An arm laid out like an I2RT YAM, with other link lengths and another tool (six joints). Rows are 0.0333 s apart.
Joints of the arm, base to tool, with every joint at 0 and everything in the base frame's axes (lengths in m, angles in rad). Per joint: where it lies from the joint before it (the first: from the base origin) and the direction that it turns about. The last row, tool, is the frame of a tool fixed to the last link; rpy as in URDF.
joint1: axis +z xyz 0 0 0.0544
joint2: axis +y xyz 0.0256 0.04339 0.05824
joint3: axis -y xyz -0.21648 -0.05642 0
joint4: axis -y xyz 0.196 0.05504 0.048
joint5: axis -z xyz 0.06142 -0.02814 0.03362
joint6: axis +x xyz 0.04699 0 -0.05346
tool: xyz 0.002 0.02 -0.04 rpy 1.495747 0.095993 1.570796
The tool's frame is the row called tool.
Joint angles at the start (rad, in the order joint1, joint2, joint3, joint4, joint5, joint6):
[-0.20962 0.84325 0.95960 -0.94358 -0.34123 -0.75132]
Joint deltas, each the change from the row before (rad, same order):
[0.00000 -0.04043 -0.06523 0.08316 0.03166 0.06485]
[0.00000 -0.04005 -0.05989 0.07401 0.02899 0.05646]
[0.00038 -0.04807 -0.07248 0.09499 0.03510 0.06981]
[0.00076 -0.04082 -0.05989 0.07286 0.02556 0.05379]
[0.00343 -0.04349 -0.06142 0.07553 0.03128 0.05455]
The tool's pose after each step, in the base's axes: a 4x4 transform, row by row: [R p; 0 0 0 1], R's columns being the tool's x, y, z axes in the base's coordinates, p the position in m. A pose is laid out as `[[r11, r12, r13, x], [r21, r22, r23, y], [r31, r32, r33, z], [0, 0, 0, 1]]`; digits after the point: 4 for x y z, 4 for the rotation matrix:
[[-0.4908, 0.4148, 0.7662, 0.1035], [0.7950, 0.5730, 0.1991, -0.0022], [-0.3565, 0.7068, -0.6110, 0.2112], [0, 0, 0, 1]]
[[-0.4290, 0.4174, 0.8010, 0.1047], [0.8259, 0.5403, 0.1608, -0.0015], [-0.3657, 0.7306, -0.5766, 0.2034], [0, 0, 0, 1]]
[[-0.3493, 0.4104, 0.8424, 0.1071], [0.8599, 0.4975, 0.1142, -0.0007], [-0.3722, 0.7642, -0.5267, 0.1942], [0, 0, 0, 1]]
[[-0.2882, 0.3985, 0.8707, 0.1086], [0.8829, 0.4626, 0.0805, 0.0002], [-0.3707, 0.7919, -0.4852, 0.1866], [0, 0, 0, 1]]
[[-0.2233, 0.3800, 0.8976, 0.1103], [0.9029, 0.4277, 0.0435, 0.0011], [-0.3674, 0.8202, -0.4386, 0.1791], [0, 0, 0, 1]]

